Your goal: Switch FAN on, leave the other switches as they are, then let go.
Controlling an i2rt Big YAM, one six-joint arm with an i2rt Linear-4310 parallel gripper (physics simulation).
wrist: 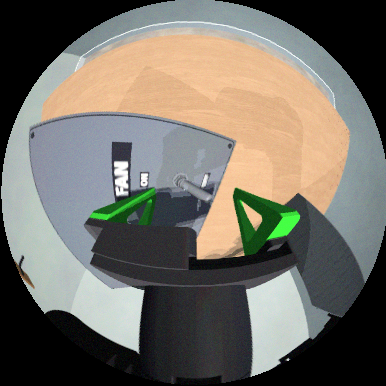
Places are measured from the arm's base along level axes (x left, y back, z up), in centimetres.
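Pixels of known places: gripper, fingertip midpoint: [193, 191].
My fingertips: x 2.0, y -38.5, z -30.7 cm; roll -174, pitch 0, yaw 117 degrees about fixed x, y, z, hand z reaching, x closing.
Observation:
For each thing: its top centre in the pictures, then the offset to it from my fingertips. "spot": a spot on its surface instead. Level surfaces: height alone.
- FAN label at its top centre: [118, 181] dx +1.6, dy -8.2, dz +1.8 cm
- FAN switch at a spot on its surface: [194, 189] spot: dx -0.5, dy -0.2, dz +0.5 cm
- second small label at a spot on its surface: [205, 180] spot: dx -0.6, dy +1.7, dz -3.9 cm
- wooden table top at its surface level: dz -11.5 cm
The grey switch panel [75, 170] fills the left and middle of the wrist view. The FAN label [121, 172] is white on black, with a small ON label [144, 179] beside it. The FAN switch [194, 189] is a metal toggle lever; it leans right, away from ON, toward a second small label [205, 180] at the panel's right edge. My gripper [193, 191] is open, its green fingertips wide apart, with the lever showing between them and nothing held. The panel's other switches do not show; the gripper body covers the lower part of the panel.
The wooden table top [260, 110] extends behind and to the right of the panel. Screws [230, 146] sit at the panel's far corners. A dark grey block-like part [325, 250] stands at the right beside the gripper. Shadows fall across panel and table.

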